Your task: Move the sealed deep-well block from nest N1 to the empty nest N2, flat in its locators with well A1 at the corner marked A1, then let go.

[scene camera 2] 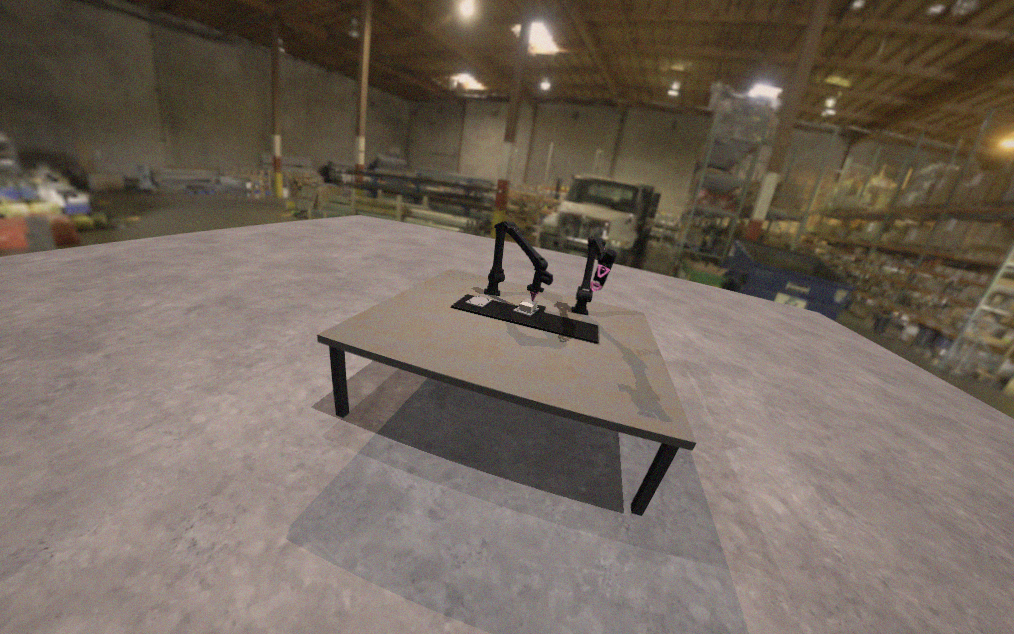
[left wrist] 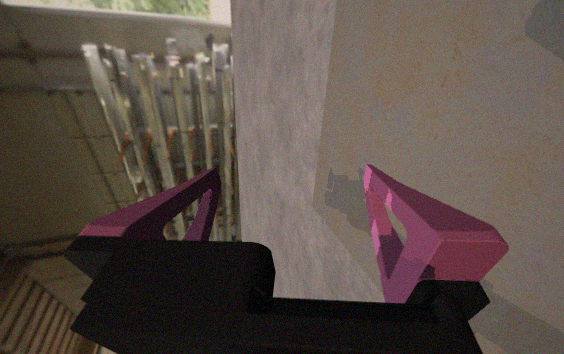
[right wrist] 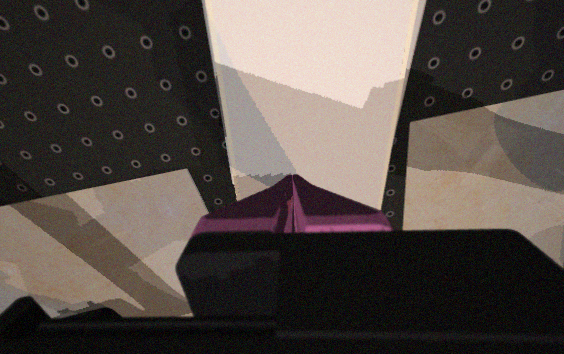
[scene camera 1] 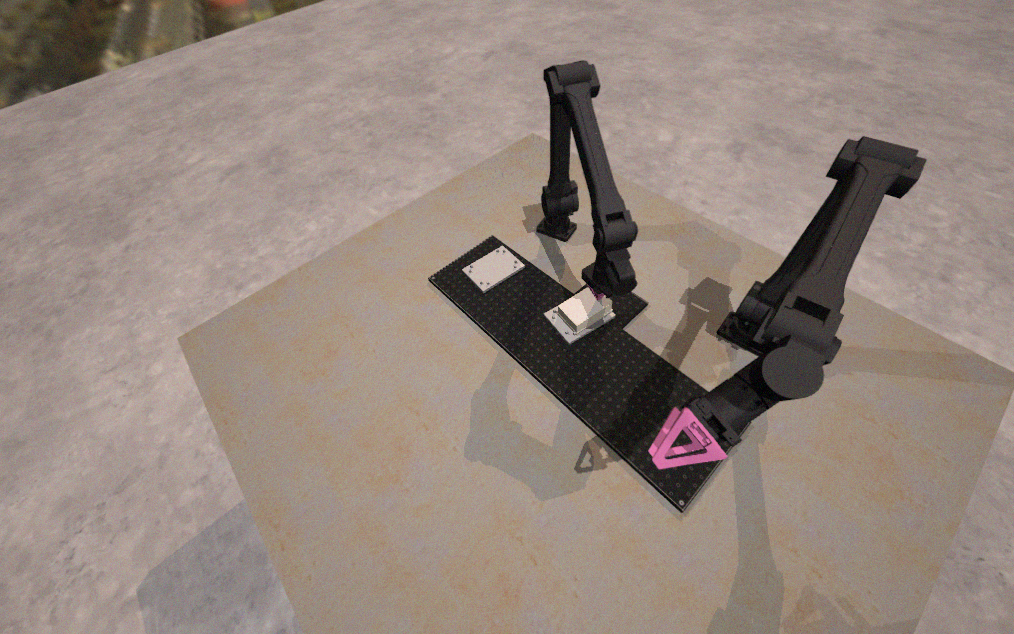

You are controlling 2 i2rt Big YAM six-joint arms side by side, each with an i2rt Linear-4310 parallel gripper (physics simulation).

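Places are measured from the left arm's base along level axes (x ahead, y left, z up), in metres.
Where they show: left gripper, fingertip midpoint: [scene camera 2: 595, 284] [left wrist: 289, 174] [scene camera 1: 652, 459]; right gripper, fingertip midpoint: [scene camera 2: 532, 301] [right wrist: 293, 185] [scene camera 1: 598, 298]; left arm's base, link origin: [scene camera 2: 579, 311] [scene camera 1: 743, 334]; right arm's base, link origin: [scene camera 2: 492, 293] [scene camera 1: 556, 229].
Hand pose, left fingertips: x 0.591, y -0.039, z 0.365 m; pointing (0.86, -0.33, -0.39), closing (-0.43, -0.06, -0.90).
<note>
Each offset is from my left fingertips to the top centre of the thing. Level surfaces: height alone.
The pale sealed block {dx -0.367, dy -0.329, dz -0.289 m} [scene camera 1: 579, 311] [scene camera 2: 527, 304] [right wrist: 300, 55] sits on the nest plate {dx -0.357, dy -0.340, dz -0.330 m} [scene camera 1: 559, 328] near the middle of the black board. The other nest plate {dx -0.341, dy -0.659, dz -0.330 m} [scene camera 1: 493, 267] [scene camera 2: 479, 300], at the board's upper left end in scene camera 1, is empty. The N1, N2 and A1 marks cannot be read, and I cannot tell whether the block is fully seated. My right gripper [scene camera 1: 598, 295] [scene camera 2: 533, 296] [right wrist: 293, 185] is shut and empty, its tips at the block's near end in the right wrist view; contact is unclear. My left gripper [scene camera 1: 686, 441] [scene camera 2: 600, 276] [left wrist: 289, 174] is open and empty, away from the block.
The black perforated board {dz -0.352 m} [scene camera 1: 568, 381] [scene camera 2: 568, 326] [right wrist: 95, 75] lies on the tan table {dz -0.365 m} [scene camera 1: 358, 418] [scene camera 2: 418, 343] and carries both nests. The left gripper hangs above the board's lower right end in scene camera 1. Arm shadows cross the board and table.
</note>
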